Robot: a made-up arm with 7 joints. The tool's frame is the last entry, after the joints.
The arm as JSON. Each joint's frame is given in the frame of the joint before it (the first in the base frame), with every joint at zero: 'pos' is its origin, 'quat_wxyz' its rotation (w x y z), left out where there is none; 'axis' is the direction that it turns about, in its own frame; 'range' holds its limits. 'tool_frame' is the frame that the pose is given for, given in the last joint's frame.
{
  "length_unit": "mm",
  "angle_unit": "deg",
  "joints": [
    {
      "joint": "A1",
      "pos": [
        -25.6,
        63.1,
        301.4
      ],
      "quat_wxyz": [
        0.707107,
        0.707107,
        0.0,
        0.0
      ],
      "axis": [
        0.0,
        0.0,
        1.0
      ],
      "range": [
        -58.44,
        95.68
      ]
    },
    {
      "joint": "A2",
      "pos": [
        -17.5,
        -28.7,
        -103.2
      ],
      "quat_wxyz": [
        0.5,
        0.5,
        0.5,
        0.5
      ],
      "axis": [
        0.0,
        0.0,
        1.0
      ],
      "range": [
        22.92,
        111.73
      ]
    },
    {
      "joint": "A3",
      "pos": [
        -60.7,
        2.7,
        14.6
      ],
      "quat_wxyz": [
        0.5,
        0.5,
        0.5,
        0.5
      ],
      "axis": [
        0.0,
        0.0,
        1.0
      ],
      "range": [
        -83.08,
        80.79
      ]
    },
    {
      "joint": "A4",
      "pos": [
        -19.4,
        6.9,
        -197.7
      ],
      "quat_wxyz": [
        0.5,
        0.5,
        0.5,
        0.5
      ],
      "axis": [
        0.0,
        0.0,
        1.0
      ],
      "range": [
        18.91,
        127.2
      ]
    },
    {
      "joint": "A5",
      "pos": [
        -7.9,
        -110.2,
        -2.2
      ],
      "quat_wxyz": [
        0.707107,
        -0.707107,
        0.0,
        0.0
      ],
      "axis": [
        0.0,
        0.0,
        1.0
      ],
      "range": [
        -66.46,
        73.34
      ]
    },
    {
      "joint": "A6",
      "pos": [
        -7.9,
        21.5,
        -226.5
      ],
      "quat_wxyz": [
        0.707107,
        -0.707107,
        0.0,
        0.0
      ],
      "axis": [
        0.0,
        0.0,
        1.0
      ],
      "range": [
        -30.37,
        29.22
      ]
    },
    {
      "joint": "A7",
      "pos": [
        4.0,
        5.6,
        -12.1
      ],
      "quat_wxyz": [
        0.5,
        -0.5,
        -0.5,
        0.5
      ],
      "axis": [
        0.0,
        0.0,
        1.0
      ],
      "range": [
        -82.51,
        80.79
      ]
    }
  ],
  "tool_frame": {
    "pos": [
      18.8,
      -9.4,
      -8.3
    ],
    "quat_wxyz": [
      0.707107,
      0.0,
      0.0,
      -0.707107
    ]
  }
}
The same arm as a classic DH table. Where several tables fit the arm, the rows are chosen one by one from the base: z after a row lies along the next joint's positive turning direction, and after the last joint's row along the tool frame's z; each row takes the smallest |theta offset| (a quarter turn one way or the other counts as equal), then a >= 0, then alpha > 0; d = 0 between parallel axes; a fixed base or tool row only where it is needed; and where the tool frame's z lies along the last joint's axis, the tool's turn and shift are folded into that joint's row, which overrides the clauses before.
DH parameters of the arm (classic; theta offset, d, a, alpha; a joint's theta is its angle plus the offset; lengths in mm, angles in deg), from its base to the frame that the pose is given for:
base (fixed): 0.00 301.4 -25.6 90.00
A1: -90.00 -166.3 28.7 -90.00
A2: -90.00 -2.9 2.7 90.00
A3: 90.00 -258.4 6.9 90.00
A4: 0.00 -21.6 -7.9 -90.00
A5: 0.00 -336.7 -7.9 -90.00
A6: 90.00 9.4 5.6 -90.00
A7: -26.57 0.0 21.0 0.00
tool (fixed): -63.43 -12.3 0.0 0.00
Joint limits (deg, base to tool): -58.44..95.68 22.92..111.73 -83.08..80.79 18.91..127.20 -66.46..73.34 -30.37..29.22 -82.51..80.79

